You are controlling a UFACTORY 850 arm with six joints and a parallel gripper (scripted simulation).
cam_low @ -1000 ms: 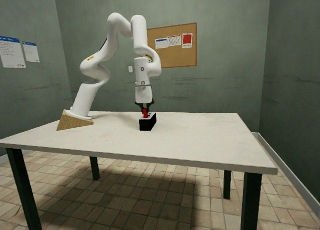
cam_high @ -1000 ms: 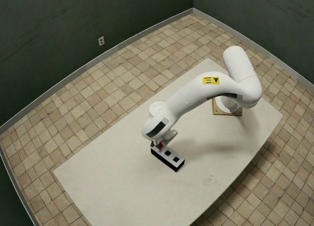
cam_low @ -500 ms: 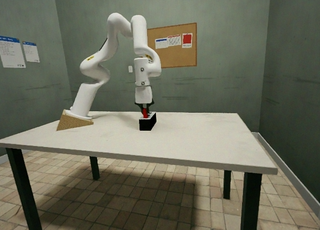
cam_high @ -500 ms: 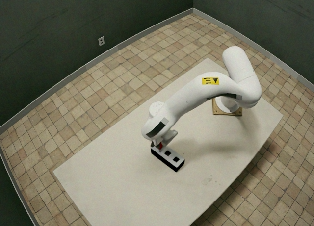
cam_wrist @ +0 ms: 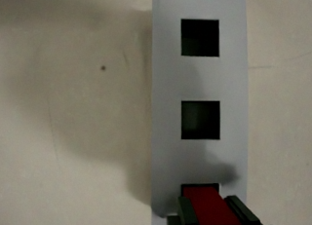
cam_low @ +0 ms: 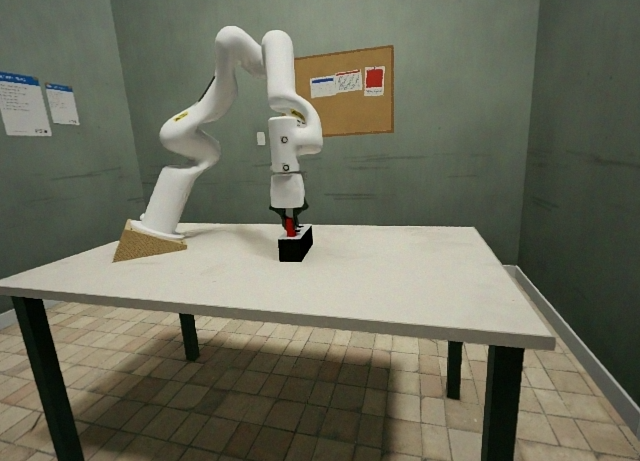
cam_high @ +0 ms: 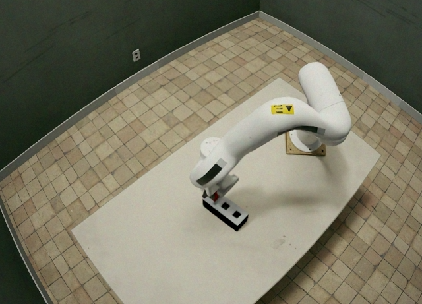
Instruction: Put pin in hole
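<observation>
The pin is 1 cm below my hand. Also, from my hand: black block 6 cm to the left, 8 cm below.
</observation>
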